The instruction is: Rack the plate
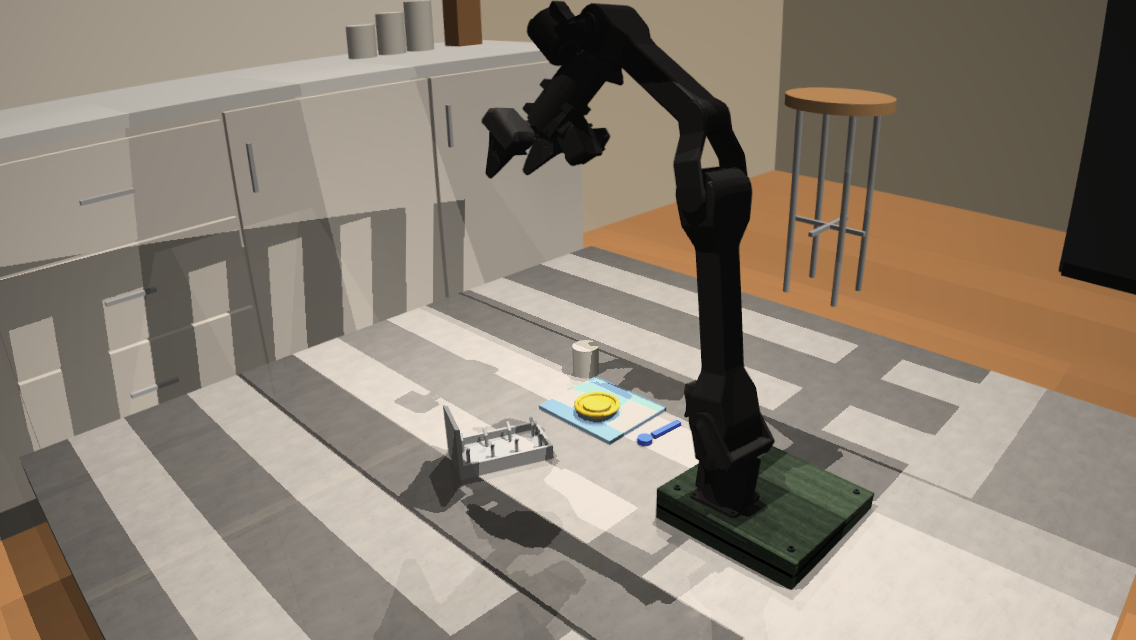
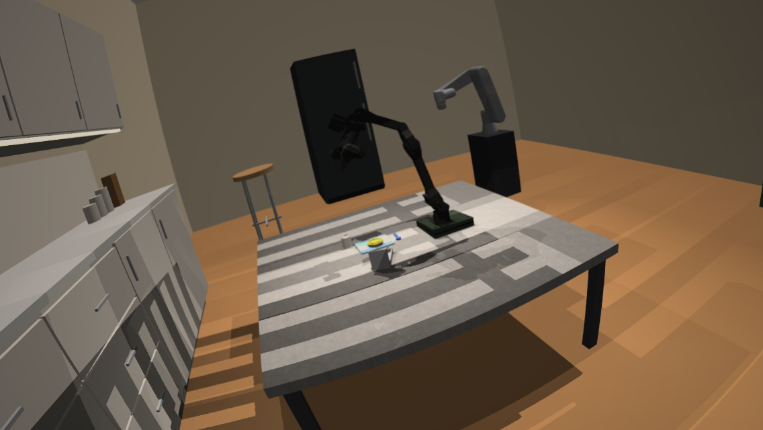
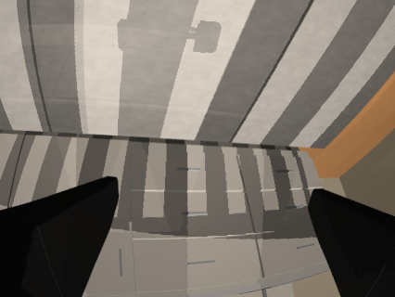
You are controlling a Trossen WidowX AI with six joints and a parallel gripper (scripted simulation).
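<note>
The yellow plate is 360 mm below my gripper tip, 100 mm behind it and 60 mm to the right of it. From my gripper tip the other things lie so: dish rack (350 mm below, 110 mm to the left, 70 mm behind); grey cup (350 mm below, 160 mm to the right); light blue mat (370 mm below, 100 mm behind, 80 mm to the right).
</note>
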